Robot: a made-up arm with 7 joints.
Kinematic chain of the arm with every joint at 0, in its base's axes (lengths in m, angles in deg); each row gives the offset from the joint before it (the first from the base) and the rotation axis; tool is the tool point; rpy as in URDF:
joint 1: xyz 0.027 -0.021 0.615 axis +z
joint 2: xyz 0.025 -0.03 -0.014 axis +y
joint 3: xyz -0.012 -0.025 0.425 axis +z
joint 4: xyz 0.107 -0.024 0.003 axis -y
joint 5: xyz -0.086 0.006 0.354 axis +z
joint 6: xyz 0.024 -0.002 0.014 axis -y
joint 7: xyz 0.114 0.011 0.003 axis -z
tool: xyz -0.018 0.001 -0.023 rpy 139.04 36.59 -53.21
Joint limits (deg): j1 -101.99..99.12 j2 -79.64..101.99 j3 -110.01..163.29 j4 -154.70..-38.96 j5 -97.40..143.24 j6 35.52..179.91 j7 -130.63..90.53
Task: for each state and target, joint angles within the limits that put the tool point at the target. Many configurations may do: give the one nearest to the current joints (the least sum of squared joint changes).
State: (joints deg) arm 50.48 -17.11 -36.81 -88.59 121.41 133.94 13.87
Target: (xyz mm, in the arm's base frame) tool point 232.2 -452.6 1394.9
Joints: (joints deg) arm 57.12 -25.83 -70.16 -46.15 125.54 105.33 37.41
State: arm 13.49 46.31 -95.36 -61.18 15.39 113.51 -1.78
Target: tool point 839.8 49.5 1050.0
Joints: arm 40.71 56.34 -90.02 -52.54 15.42 115.25 -1.54
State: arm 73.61 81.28 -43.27 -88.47 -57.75 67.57 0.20
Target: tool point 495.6 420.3 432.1
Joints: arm 91.09 65.92 -42.83 -109.56 -53.14 59.85 1.06
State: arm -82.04 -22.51 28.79 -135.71 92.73 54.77 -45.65
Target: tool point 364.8 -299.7 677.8
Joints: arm -72.87 7.99 31.68 -143.22 92.93 60.11 -46.79
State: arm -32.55 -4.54 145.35 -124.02 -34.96 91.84 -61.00
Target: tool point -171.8 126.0 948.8
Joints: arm -9.54 43.11 163.29 -142.27 -28.67 90.48 -57.06
